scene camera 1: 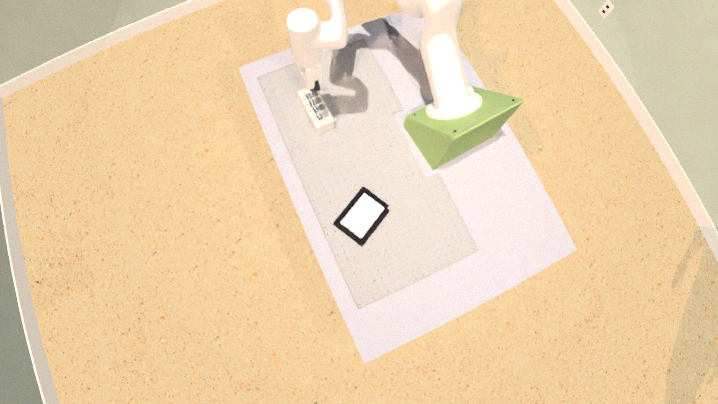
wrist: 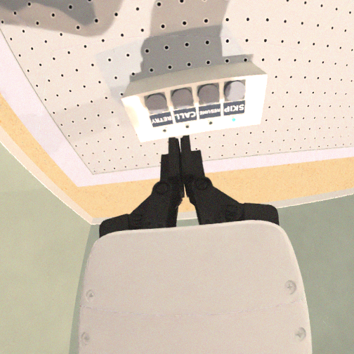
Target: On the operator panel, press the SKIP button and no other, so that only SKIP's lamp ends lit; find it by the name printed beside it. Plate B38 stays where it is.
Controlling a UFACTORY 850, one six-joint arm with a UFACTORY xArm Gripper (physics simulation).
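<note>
The white operator panel (scene camera 1: 326, 125) (wrist: 195, 131) has four round grey buttons in a row, labelled RETRY, CALL, RESUME and SKIP. In the wrist view the SKIP button (wrist: 234, 90) is at the right end, and its small lamp (wrist: 234, 120) glows cyan. The RETRY lamp (wrist: 164, 130), CALL lamp (wrist: 187, 126) and RESUME lamp (wrist: 210, 122) are dark. My gripper (scene camera 1: 315, 86) (wrist: 181, 148) is shut and empty, its tips at the panel's lamp-side edge in the wrist view, off all buttons. No plate marked B38 can be read in either view.
A black-bordered white rectangle (scene camera 1: 363, 215) lies on the grey perforated board (scene camera 1: 411, 241), well away from the panel. The green wedge base (scene camera 1: 426, 143) carries the arm at the right of the board. A pale mat (scene camera 1: 522, 221) surrounds the board on the speckled tan surface (scene camera 1: 150, 226).
</note>
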